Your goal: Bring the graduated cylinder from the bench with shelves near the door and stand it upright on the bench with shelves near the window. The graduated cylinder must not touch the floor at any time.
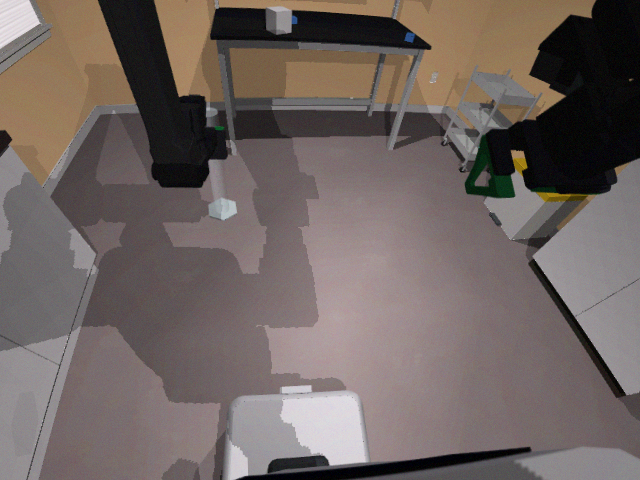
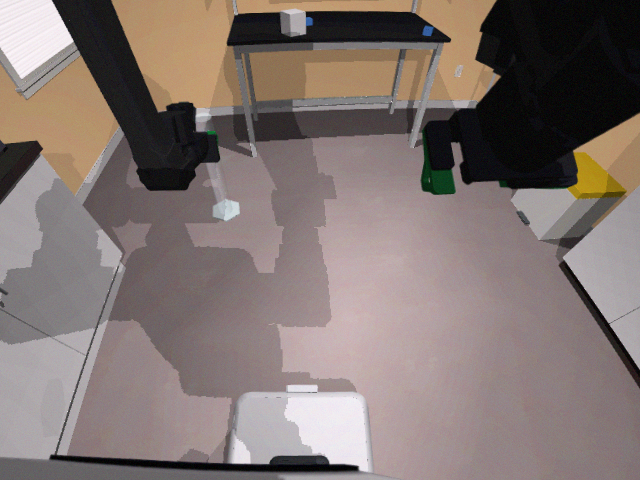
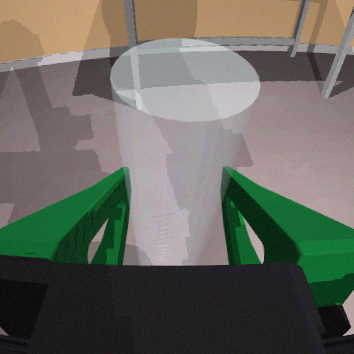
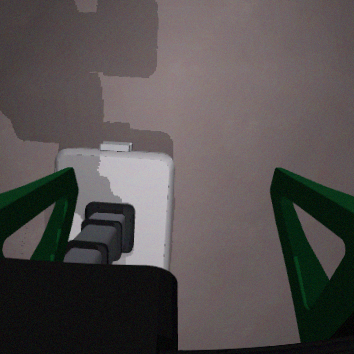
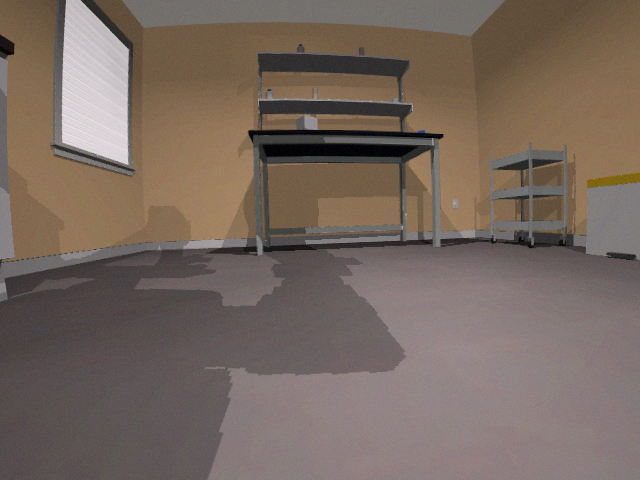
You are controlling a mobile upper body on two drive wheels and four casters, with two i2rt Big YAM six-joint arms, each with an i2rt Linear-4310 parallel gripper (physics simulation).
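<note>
The clear graduated cylinder is upright in my left gripper, its pale hexagonal foot hanging above the floor. My left gripper is shut on it, one green finger on each side. My right gripper is open, with nothing between its fingers, high over the floor and base. The bench with shelves near the window stands ahead at the far wall, apart from both grippers. A white box stands on its top. The bench near the door does not show.
Blue items lie on the bench top. Small bottles stand on its shelves. A grey cart stands right of the bench. A yellow-topped white cabinet and a white cabinet stand at right. Another cabinet stands at left.
</note>
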